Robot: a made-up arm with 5 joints.
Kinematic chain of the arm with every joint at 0, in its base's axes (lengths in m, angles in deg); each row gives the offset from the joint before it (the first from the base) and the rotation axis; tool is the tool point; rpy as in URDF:
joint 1: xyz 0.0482 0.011 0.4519 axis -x
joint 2: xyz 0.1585 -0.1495 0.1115 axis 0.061 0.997 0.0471
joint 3: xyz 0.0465 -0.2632 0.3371 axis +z
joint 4: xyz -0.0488 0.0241 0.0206 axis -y
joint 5: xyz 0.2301 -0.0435 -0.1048 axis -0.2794 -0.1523 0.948
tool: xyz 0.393 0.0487 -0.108 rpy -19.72 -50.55 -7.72
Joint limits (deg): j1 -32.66..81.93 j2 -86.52..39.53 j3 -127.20..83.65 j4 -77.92..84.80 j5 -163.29..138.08
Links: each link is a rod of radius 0.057 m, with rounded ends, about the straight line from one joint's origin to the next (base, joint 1, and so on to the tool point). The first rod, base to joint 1, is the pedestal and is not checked.
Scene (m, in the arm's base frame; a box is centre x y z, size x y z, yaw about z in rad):
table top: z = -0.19
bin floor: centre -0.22 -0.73 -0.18 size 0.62 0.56 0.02 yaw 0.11
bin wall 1: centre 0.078 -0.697 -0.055 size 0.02 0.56 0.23 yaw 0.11
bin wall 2: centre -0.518 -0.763 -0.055 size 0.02 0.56 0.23 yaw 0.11
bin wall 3: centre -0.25 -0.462 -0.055 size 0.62 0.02 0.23 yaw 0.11
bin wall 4: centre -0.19 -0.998 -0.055 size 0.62 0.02 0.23 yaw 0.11
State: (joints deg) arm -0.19 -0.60 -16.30 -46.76 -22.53
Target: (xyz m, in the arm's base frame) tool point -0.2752 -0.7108 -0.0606
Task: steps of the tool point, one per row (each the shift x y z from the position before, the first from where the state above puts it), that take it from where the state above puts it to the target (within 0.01 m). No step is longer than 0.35 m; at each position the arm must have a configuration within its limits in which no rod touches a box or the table.
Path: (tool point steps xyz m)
1: 0.0698 -0.1071 0.0606
2: -0.0395 -0.1376 0.0474
3: -0.1424 -0.1205 -0.0179
4: -0.2053 -0.0473 -0.1053
5: -0.2102 0.0671 -0.1726
6: -0.1614 0.1898 -0.1875

